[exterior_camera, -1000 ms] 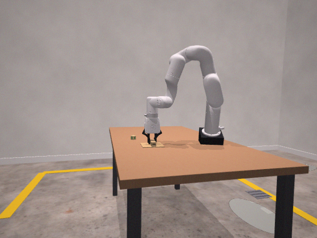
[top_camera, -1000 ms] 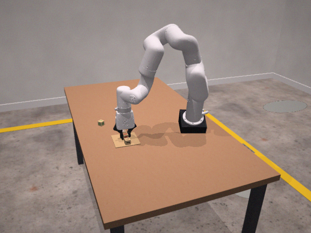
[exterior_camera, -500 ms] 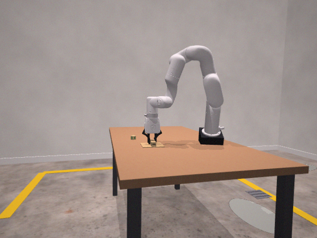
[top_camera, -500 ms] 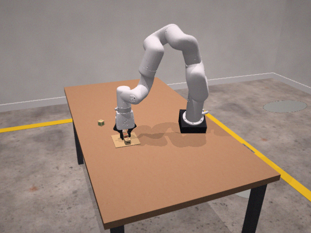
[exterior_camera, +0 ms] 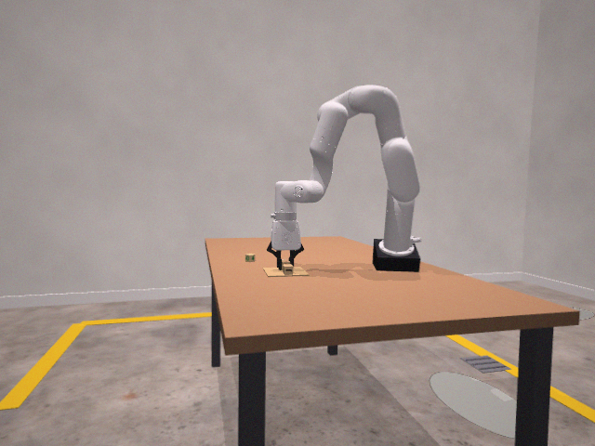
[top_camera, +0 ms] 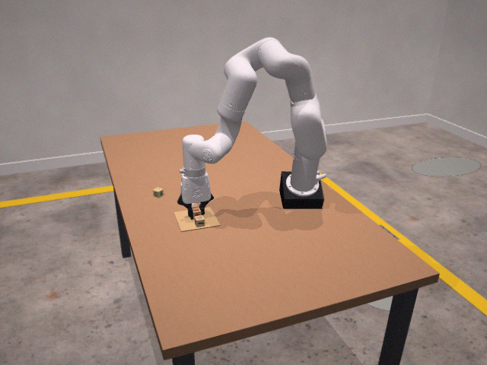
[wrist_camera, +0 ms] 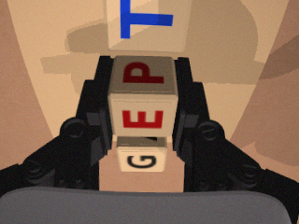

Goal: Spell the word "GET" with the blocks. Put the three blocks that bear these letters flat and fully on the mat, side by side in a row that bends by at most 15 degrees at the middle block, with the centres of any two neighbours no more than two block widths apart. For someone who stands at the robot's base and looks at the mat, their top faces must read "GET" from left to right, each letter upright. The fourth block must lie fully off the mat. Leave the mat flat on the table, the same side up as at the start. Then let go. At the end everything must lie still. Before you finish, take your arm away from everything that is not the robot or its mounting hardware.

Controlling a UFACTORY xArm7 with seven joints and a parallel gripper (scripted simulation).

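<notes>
Now: hand 1 cm above the red-lettered block. The rest, counted from my hand: green-lettered block (9 cm ahead, 23 cm to the right, 1 cm below); then black-lettered block (5 cm to the left, 1 cm below); then tan mat (3 cm below).
</notes>
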